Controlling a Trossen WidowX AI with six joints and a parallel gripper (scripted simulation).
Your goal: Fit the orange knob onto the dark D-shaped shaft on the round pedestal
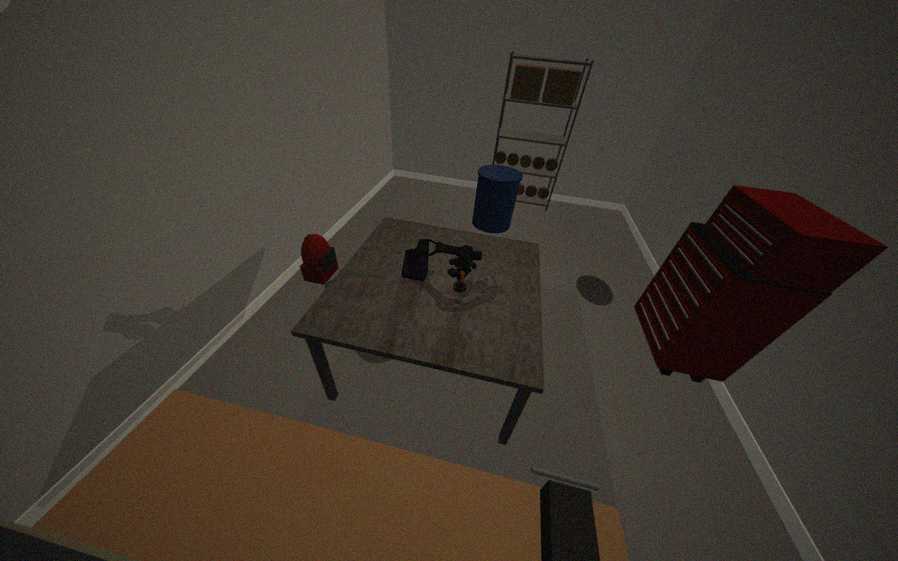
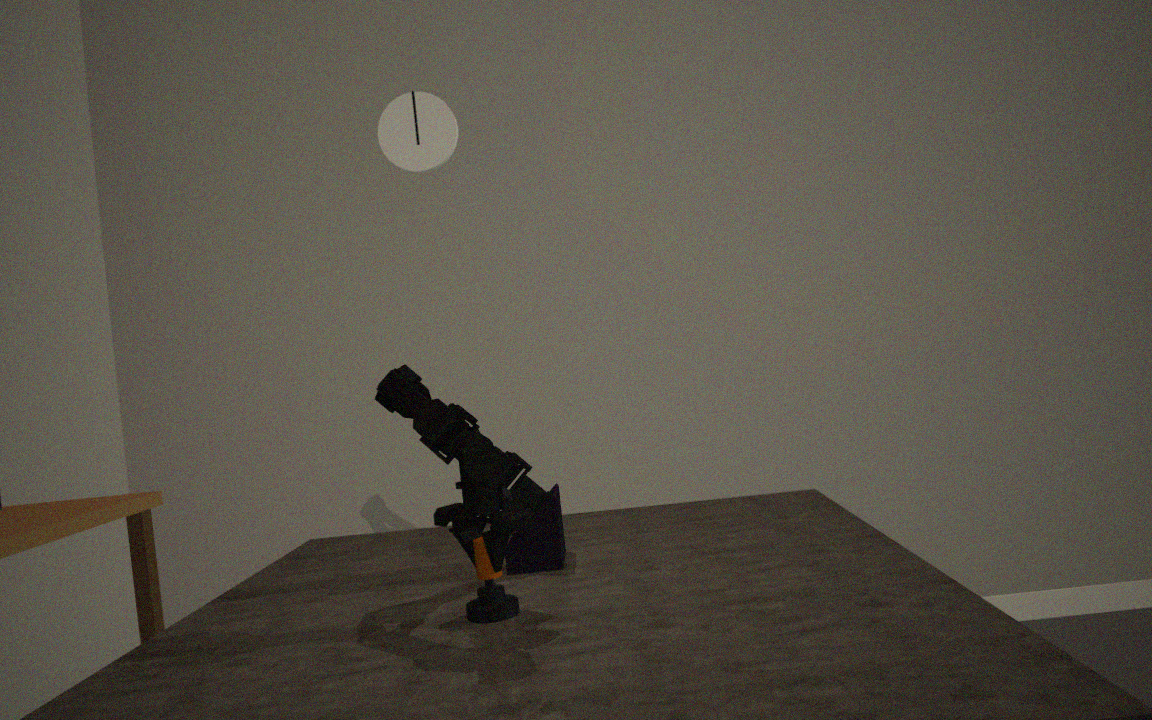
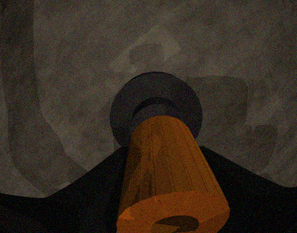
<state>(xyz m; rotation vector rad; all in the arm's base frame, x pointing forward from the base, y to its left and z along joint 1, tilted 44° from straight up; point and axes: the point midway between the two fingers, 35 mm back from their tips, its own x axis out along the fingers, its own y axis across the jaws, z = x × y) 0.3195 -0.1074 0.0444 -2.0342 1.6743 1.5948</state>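
My gripper tip is 2 cm below the orange knob. Also, from my gripper tip: dark round pedestal: 4 cm below.
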